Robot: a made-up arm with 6 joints.
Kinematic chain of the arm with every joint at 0, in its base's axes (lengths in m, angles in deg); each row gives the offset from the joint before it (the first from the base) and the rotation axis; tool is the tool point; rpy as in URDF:
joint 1: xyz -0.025 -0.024 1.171 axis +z
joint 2: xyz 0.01 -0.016 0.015 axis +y
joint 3: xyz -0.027 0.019 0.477 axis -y
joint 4: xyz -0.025 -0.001 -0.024 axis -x
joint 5: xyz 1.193 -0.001 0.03 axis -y
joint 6: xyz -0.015 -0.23 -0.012 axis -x
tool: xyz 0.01 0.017 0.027 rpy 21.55 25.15 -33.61
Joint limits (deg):
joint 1: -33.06..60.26
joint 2: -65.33..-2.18
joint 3: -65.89..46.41
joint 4: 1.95..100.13
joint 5: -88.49..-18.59
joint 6: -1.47..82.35
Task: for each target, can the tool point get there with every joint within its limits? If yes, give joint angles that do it. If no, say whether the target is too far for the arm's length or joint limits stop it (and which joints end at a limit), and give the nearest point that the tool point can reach.
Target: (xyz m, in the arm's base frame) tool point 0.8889 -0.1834 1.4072
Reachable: yes | joints -5.31 -29.54 -46.72 58.15 -58.18 12.65
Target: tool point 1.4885 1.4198 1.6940
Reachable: no: too far | nearest point 0.8197 0.7818 1.6799 | short by 0.924 m
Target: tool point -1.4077 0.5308 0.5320
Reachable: no: joint limits stop it (at a limit: joint 1, joint 2, joint 3, joint 4, joint 5, joint 6) | nearest point 0.2199 0.5766 0.6937 | short by 1.636 m
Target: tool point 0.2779 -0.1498 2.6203
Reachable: yes | joints 8.75 -31.45 26.39 23.98 -46.61 19.36
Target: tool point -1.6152 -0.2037 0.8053
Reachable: no: joint limits stop it (at a limit: joint 2, joint 3, joint 6) | nearest point -1.0444 -0.1392 2.3549 | short by 1.653 m
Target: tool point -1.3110 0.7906 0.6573
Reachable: no: joint limits stop it (at a limit: joint 1, joint 2, joint 3, joint 4, joint 5, joint 6) | nearest point 0.2199 0.5766 0.6937 | short by 1.546 m
